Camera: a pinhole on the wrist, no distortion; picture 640 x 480 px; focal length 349.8 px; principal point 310.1 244.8 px. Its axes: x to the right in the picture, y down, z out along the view. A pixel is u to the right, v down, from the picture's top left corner.
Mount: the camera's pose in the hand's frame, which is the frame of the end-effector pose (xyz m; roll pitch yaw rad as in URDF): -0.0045 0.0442 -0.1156 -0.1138 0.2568 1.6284
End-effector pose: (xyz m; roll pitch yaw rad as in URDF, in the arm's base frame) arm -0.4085 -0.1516 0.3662 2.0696 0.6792 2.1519
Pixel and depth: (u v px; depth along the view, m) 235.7 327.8 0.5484
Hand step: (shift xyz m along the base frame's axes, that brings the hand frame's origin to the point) 0.4731 0.0102 0.0025
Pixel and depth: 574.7 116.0 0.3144
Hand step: 0.1356 0.3301 0.1593
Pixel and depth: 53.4 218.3 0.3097
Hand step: 0.2119 -0.0198 -0.1515
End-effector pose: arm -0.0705 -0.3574 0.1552 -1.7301 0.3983 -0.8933
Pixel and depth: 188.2 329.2 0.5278
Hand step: 0.2069 0.4149 0.0243
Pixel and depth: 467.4 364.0 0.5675
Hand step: -0.0625 0.5145 -0.3166
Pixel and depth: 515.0 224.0 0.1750
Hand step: -0.0607 0.0717 -0.1656
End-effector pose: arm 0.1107 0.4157 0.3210 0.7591 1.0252 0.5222
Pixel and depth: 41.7 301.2 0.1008
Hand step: -0.0150 -0.0139 0.0221
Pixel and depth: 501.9 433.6 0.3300
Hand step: 0.0571 0.1630 0.3521
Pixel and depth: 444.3 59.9 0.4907
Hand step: 0.4316 0.2897 0.1053
